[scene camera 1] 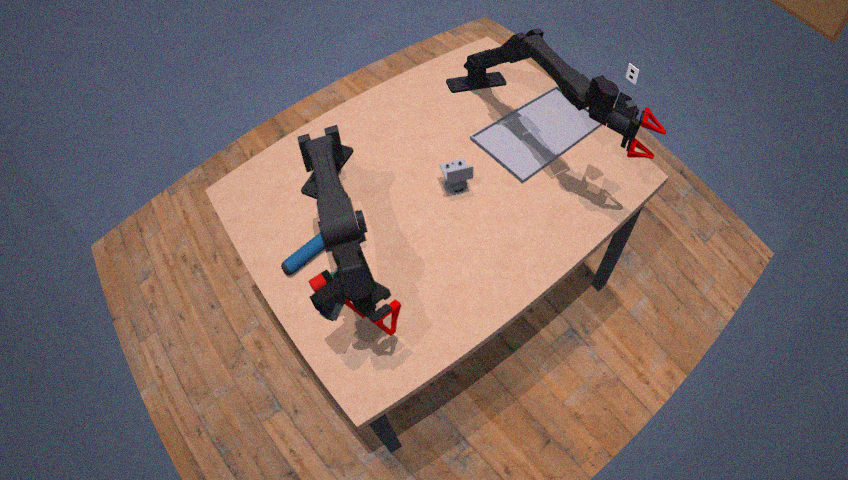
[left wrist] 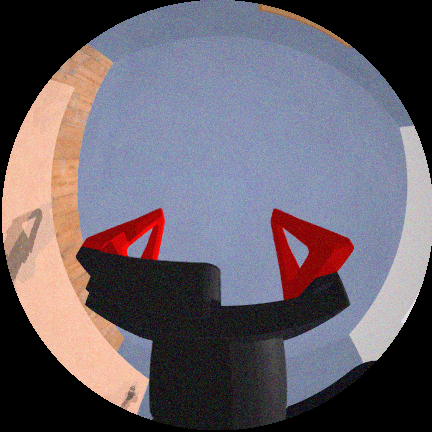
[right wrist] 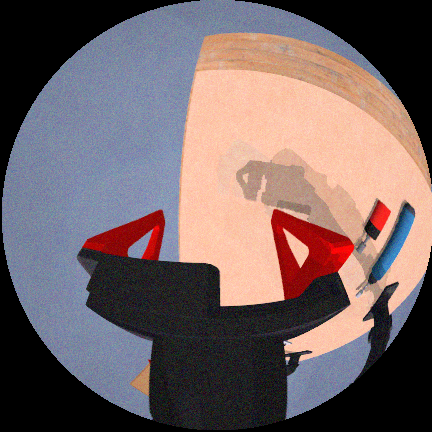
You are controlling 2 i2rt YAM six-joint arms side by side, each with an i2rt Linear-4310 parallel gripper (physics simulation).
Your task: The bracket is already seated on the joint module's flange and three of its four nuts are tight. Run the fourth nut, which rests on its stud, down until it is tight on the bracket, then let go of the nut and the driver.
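Frame: origin at the left arm's base, x ahead, y left, z up, level; metres.
Seen in the pictures: left gripper, fingertip midpoint: (scene camera 1: 659, 145) (left wrist: 217, 214); right gripper, fingertip midpoint: (scene camera 1: 378, 324) (right wrist: 217, 215); left arm's base, origin of the base link: (scene camera 1: 476, 82) (right wrist: 295, 353); right arm's base, origin of the base link: (right wrist: 379, 302).
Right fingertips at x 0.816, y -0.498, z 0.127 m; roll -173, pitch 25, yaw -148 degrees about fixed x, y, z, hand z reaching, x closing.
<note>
Offsets run from my right fingertips to a thing's top centre. Level surfaces: height alone.
The grey bracket (scene camera 1: 458, 171) sits on the dark joint module @(0.402 m back, 0.292 m left, 0.053 m down) (scene camera 1: 457, 187) near the middle of the table in scene camera 1; its nuts are too small to tell apart. A red-and-black handled tool @(0.210 m back, 0.097 m right, 0.093 m down) (scene camera 1: 318, 281) (right wrist: 380, 215) and a blue-handled tool @(0.310 m back, 0.103 m right, 0.086 m down) (scene camera 1: 304, 253) (right wrist: 394, 243) lie at the table's left, partly under the right arm; which one is the nut driver I cannot tell. My right gripper (scene camera 1: 379, 316) (right wrist: 217, 215) is open and empty above the table's lower left part. My left gripper (scene camera 1: 656, 142) (left wrist: 217, 214) is open and empty, high at the table's right edge.
A light grey mat with a dark border @(0.124 m down) (scene camera 1: 505, 155) lies right of the bracket, partly below the left arm. The wooden table @(0.127 m down) (scene camera 1: 476, 267) (right wrist: 240, 110) ends near both grippers. The right arm (scene camera 1: 339, 202) reaches over the table's left side.
</note>
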